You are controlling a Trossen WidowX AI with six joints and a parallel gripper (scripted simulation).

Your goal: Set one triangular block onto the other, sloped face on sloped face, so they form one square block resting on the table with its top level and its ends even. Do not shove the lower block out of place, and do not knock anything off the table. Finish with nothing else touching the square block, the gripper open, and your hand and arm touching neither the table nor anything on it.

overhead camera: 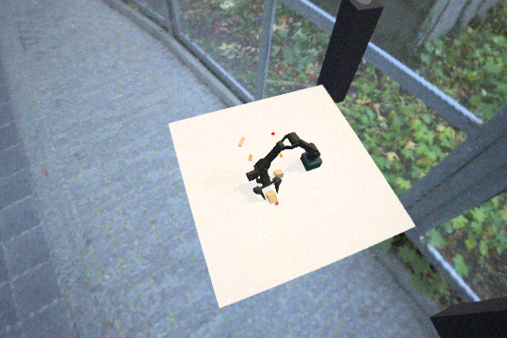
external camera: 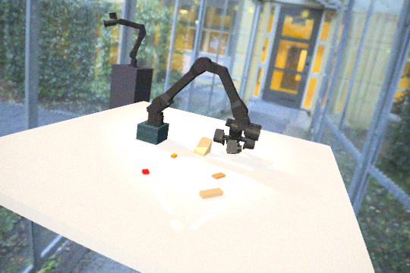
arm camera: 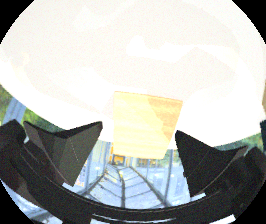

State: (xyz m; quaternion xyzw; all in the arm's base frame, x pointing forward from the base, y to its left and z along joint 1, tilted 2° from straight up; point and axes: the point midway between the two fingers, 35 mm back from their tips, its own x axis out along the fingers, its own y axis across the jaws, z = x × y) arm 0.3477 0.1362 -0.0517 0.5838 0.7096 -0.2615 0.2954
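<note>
My gripper tip is now 10 mm below the triangular block. Also, from my gripper tip: flat tan slab 50 mm ahead, 460 mm to the right, 10 mm below; red cube 20 mm behind, 50 mm to the left, 10 mm below; orange chip 180 mm behind, 270 mm to the right, 10 mm below.
</note>
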